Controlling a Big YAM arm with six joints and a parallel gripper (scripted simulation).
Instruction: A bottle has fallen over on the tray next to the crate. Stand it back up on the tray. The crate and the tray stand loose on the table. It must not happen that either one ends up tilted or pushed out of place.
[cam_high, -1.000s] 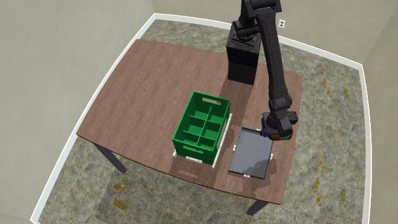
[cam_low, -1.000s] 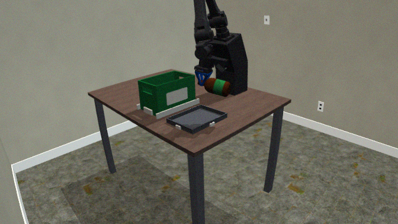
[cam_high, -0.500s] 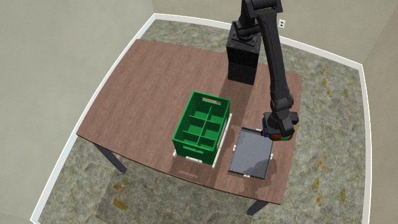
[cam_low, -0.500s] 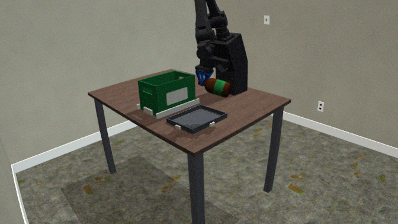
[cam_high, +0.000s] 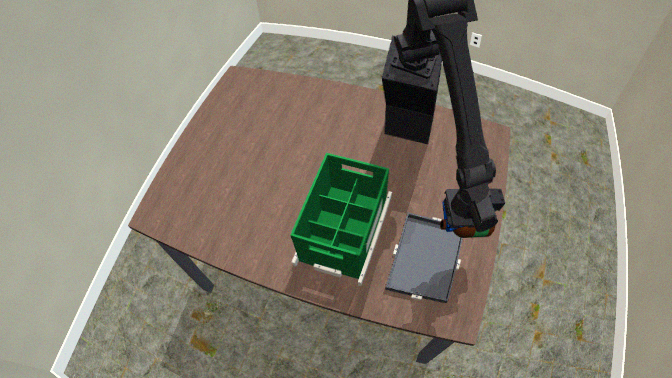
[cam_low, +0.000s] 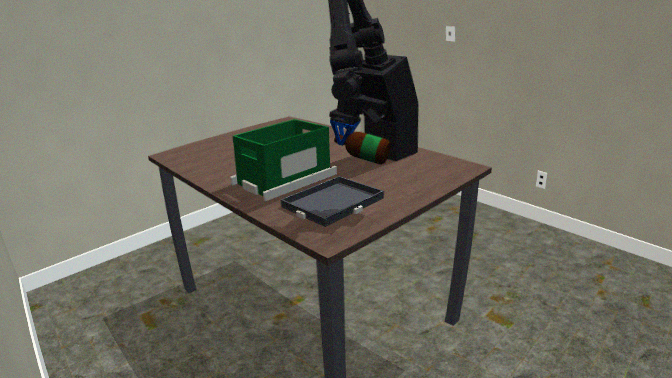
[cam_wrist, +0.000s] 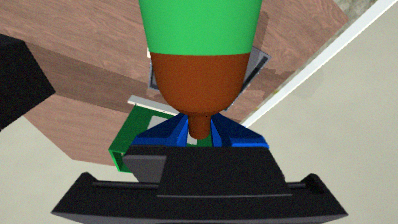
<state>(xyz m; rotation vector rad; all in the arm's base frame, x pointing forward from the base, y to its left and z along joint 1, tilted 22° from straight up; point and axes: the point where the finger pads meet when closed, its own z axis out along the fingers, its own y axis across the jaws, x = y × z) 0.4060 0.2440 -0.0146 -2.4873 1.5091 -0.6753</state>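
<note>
Right now the bottle is 30 mm behind my hand, 50 mm to the left of it and 10 mm below it. Also, from my hand: tray (20 mm ahead, 20 mm to the right, 180 mm below); green crate (40 mm ahead, 290 mm to the right, 110 mm below).
</note>
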